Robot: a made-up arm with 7 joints. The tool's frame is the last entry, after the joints.
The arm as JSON. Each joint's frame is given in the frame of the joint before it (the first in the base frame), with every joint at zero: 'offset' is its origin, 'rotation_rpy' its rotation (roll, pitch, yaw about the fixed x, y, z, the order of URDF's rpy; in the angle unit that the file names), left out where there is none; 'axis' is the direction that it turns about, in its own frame. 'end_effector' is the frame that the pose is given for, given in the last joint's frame.
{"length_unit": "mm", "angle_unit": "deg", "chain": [
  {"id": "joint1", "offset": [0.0, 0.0, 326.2], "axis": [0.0, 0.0, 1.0]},
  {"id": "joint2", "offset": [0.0, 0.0, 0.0], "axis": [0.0, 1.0, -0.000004]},
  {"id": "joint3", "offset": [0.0, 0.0, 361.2], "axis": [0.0, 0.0, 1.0]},
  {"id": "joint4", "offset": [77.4, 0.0, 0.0], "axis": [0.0, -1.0, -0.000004]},
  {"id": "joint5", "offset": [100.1, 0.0, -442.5], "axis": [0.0, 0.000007, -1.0]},
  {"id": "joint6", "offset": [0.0, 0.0, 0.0], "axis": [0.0, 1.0, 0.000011]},
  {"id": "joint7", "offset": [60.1, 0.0, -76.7], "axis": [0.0, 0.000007, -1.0]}
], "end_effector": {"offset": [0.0, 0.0, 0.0], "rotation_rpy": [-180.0, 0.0, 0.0]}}
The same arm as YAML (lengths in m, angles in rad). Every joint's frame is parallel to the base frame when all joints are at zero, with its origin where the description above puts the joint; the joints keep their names.
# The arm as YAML. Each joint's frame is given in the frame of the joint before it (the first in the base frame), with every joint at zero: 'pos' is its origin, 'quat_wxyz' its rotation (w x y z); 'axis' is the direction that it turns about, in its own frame. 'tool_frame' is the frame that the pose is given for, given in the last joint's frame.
length_unit: m
angle_unit: rad
joints:
  - joint: joint1
    pos: [0.0, 0.0, 0.3262]
    quat_wxyz: [1.0, 0.0, 0.0, 0.0]
    axis: [0.0, 0.0, 1.0]
  - joint: joint2
    pos: [0.0, 0.0, 0.0]
    quat_wxyz: [1.0, 0.0, 0.0, 0.0]
    axis: [0.0, 1.0, 0.0]
  - joint: joint3
    pos: [0.0, 0.0, 0.3612]
    quat_wxyz: [1.0, 0.0, 0.0, 0.0]
    axis: [0.0, 0.0, 1.0]
  - joint: joint4
    pos: [0.0774, 0.0, 0.0]
    quat_wxyz: [1.0, 0.0, 0.0, 0.0]
    axis: [0.0, -1.0, 0.0]
  - joint: joint5
    pos: [0.1001, 0.0, -0.4425]
    quat_wxyz: [1.0, 0.0, 0.0, 0.0]
    axis: [0.0, 0.0, -1.0]
  - joint: joint6
    pos: [0.0, 0.0, 0.0]
    quat_wxyz: [1.0, 0.0, 0.0, 0.0]
    axis: [0.0, 1.0, 0.0]
  - joint: joint7
    pos: [0.0601, 0.0, -0.0767]
    quat_wxyz: [1.0, 0.0, 0.0, 0.0]
    axis: [0.0, 0.0, -1.0]
tool_frame:
  pos: [0.0, 0.0, 0.0]
  quat_wxyz: [0.0, 1.0, 0.0, 0.0]

